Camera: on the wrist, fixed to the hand. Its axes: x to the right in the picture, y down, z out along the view.
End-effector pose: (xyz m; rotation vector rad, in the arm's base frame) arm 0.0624 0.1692 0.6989 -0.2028 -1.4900 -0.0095
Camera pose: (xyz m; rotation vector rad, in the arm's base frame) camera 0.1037 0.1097 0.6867 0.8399 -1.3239 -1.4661
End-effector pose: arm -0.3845 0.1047 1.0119 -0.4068 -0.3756 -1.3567
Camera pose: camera -0.4367 0.0852 0.9640 -0.2907 -0.5992 -2.9841
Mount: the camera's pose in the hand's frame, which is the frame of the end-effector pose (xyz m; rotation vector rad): -0.0156 -0.0515 -0.0500 -0.2435 -0.0361 -1.6101
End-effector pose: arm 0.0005 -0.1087 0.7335 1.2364 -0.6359 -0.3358
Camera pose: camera 0.0241 -0.0776 0.6713 1.2628 0.5209 -1.6934
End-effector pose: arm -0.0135 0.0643 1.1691 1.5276 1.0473 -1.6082
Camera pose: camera -0.0353 0.1312 1.1903 -0.1926 -2.1905 1.8241
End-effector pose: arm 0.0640 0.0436 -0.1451 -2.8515 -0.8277 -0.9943
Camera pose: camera 0.0000 0.0716 -0.1224 1.1535 2.0988 0.6171
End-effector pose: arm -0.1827 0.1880 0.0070 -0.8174 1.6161 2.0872
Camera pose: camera -0.1285 0.1547 -0.0297 -1.4161 0.2318 1.0061
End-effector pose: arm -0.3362 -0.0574 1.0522 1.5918 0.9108 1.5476
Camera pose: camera -0.3867 -0.0448 1.0004 0.3060 1.3443 0.3936
